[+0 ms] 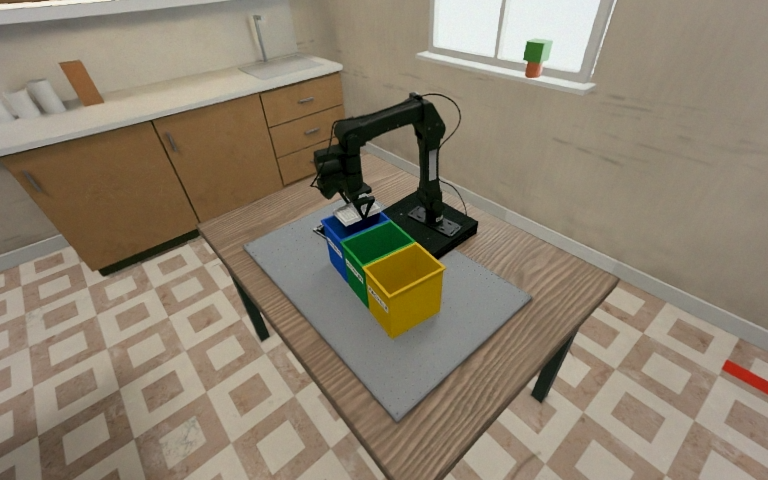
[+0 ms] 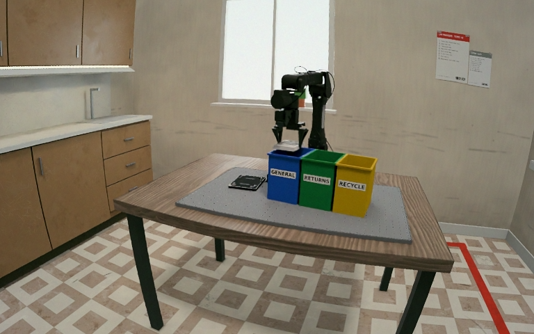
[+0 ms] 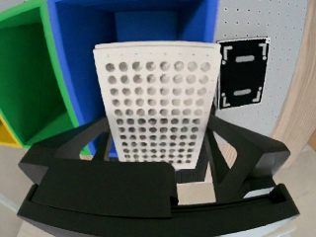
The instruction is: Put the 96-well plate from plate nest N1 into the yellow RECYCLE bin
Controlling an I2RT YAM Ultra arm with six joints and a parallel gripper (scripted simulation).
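The yellow recycle bin lies 27 cm to the left of my hand, 11 cm below it and 9 cm ahead of it. Also, from my hand: green returns bin: 14 cm to the left, 11 cm below, 6 cm ahead; blue general bin: 11 cm below, 2 cm to the left, 2 cm ahead; white 96-well plate: right at my hand.
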